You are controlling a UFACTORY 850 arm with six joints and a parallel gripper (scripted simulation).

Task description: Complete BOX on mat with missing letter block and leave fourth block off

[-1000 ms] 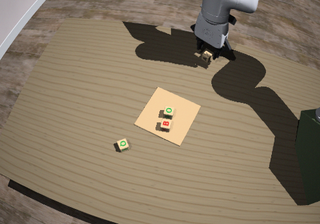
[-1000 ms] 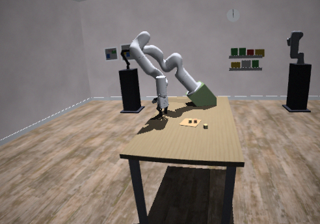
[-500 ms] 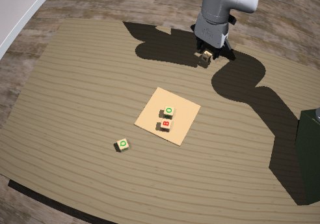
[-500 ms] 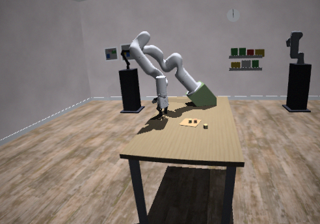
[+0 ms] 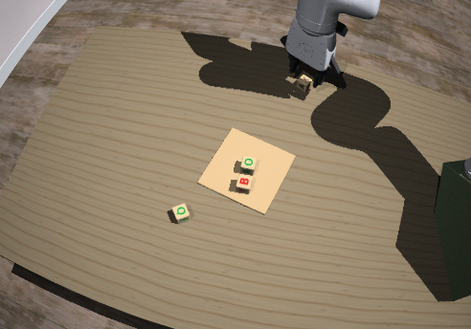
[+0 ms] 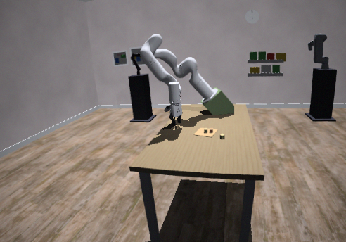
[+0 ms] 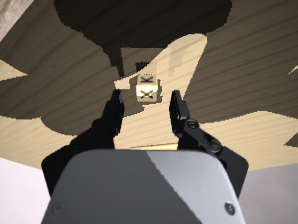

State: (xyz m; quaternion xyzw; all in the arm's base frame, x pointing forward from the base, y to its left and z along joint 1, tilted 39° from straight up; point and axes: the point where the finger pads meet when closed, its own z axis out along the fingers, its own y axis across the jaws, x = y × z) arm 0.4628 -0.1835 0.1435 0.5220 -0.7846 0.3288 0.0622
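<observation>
My gripper is now 4 cm above the x block. Round my hand: tan mat 24 cm to the left, 8 cm ahead, 5 cm below; then green O block 36 cm to the left, 18 cm ahead, 4 cm below.
</observation>
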